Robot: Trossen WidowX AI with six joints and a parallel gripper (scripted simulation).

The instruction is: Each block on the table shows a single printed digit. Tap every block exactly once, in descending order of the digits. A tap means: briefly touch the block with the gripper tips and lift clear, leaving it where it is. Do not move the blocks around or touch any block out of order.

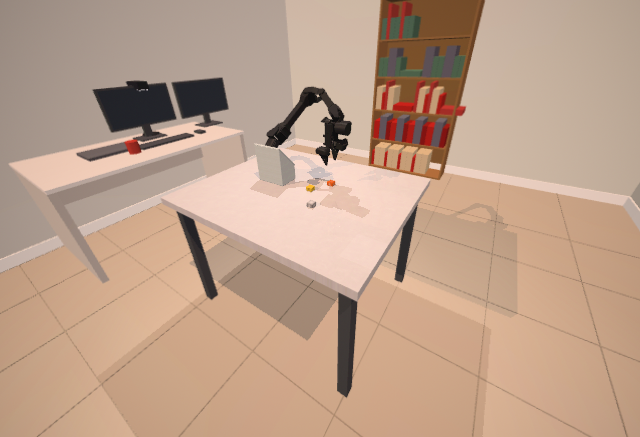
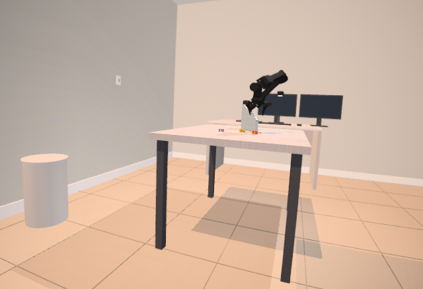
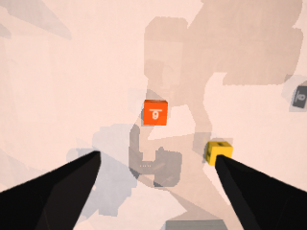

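Now: gripper tip 23 cm to the left of the grey block, 11 cm above it and 5 cm short of it. Also, from my gripper tip: yellow block: 11 cm to the right, 11 cm below, 5 cm behind; orange block: 11 cm below.
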